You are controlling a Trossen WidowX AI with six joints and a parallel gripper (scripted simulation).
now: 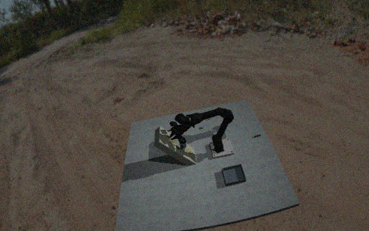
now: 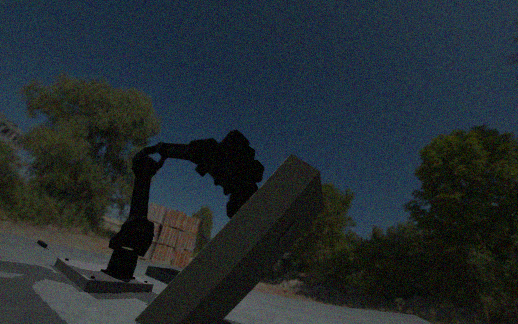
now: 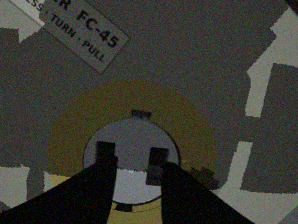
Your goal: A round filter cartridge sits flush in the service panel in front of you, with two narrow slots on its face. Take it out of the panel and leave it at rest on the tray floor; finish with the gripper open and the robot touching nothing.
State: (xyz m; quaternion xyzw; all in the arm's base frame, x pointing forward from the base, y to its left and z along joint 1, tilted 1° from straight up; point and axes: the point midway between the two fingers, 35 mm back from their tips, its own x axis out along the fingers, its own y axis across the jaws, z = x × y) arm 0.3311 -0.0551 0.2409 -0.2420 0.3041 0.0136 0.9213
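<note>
The round grey filter cartridge lies 2 cm ahead of my gripper tip and 2 cm below it. From my gripper tip the other things lie so: small pale block: 12 cm behind, 36 cm to the right, 24 cm below; grey tray: 37 cm behind, 34 cm to the left, 24 cm below; service panel: 3 cm behind, 10 cm below.
</note>
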